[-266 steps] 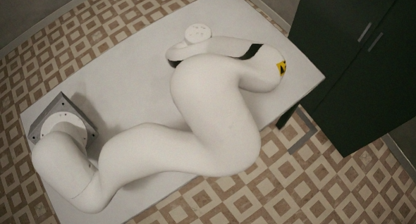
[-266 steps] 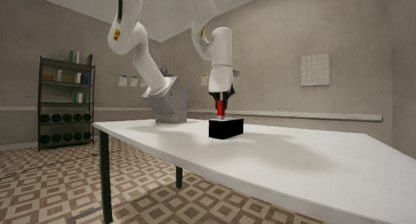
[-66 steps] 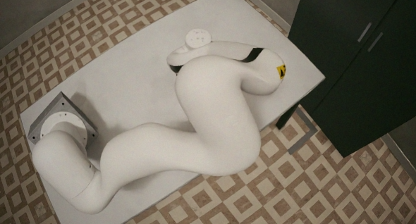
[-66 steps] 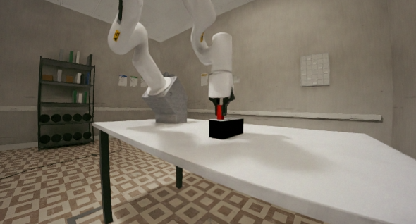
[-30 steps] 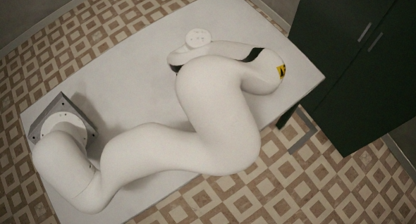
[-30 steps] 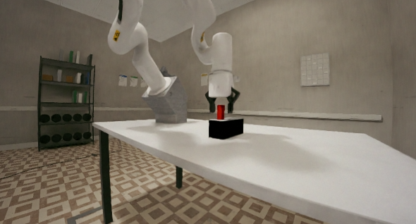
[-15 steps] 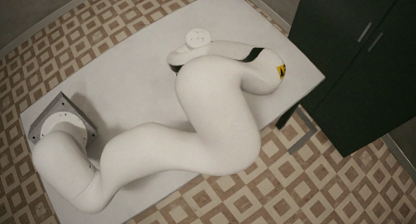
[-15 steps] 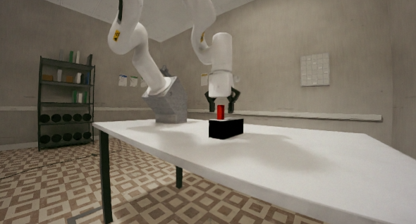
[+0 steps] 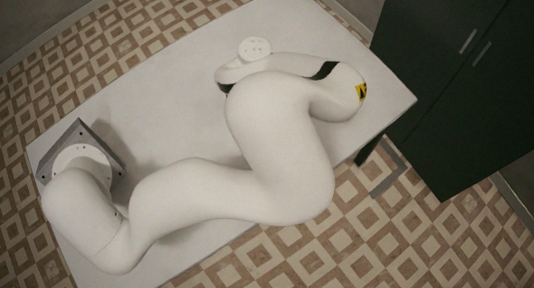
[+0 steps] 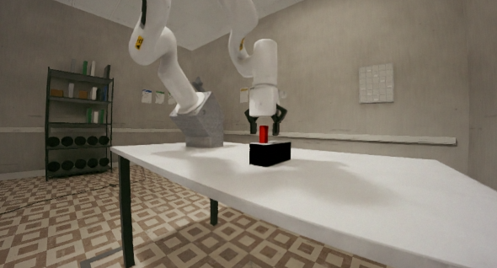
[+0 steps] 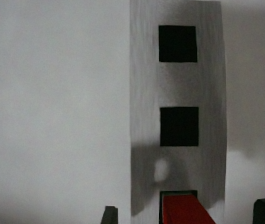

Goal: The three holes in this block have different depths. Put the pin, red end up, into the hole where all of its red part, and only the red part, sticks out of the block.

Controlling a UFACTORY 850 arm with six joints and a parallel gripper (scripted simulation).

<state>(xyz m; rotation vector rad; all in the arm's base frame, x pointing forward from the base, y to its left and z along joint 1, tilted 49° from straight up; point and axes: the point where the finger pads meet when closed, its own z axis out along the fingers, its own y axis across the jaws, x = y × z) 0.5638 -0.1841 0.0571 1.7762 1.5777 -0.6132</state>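
Now: hand right at the pin. Also, from my hand: black block: 70 mm below, 60 mm to the left, 10 mm ahead.
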